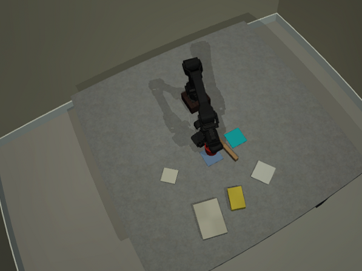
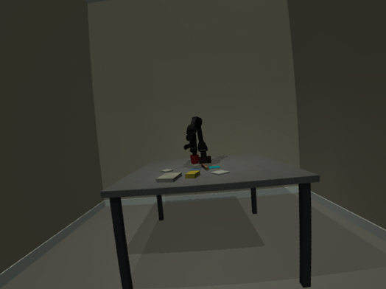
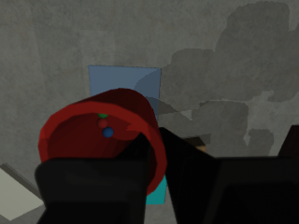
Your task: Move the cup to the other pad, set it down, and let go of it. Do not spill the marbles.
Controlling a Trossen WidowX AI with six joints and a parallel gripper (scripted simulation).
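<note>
Now: gripper tip 4 cm short of the blue marble, 1 cm to the right of it and 2 cm above it. Also, from my gripper tip: blue-grey pad (3 cm ahead, 9 cm below); red cup (3 cm ahead); wooden bar (3 cm ahead, 8 cm to the left, 8 cm below).
</note>
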